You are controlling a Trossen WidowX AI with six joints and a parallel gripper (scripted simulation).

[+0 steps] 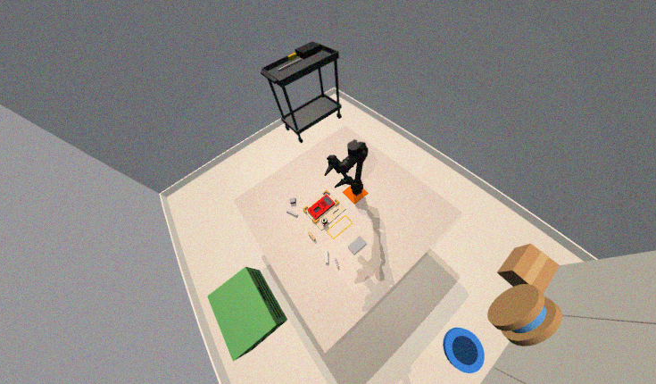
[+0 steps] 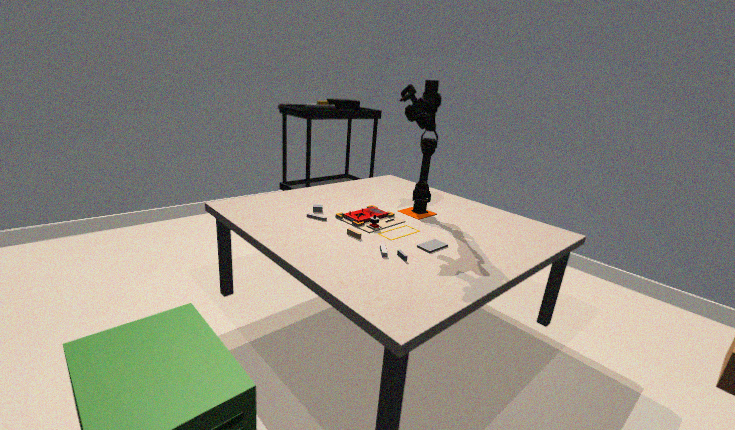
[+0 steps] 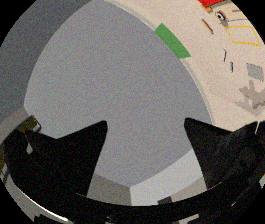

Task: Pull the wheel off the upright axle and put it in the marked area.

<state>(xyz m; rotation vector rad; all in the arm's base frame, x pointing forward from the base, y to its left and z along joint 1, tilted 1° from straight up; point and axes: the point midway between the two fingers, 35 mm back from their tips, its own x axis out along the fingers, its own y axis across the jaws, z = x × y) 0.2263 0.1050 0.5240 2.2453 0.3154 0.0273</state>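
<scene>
Right now my gripper tip is 490 mm above the upright axle, 90 mm short of it and 20 mm to the left of it.
</scene>
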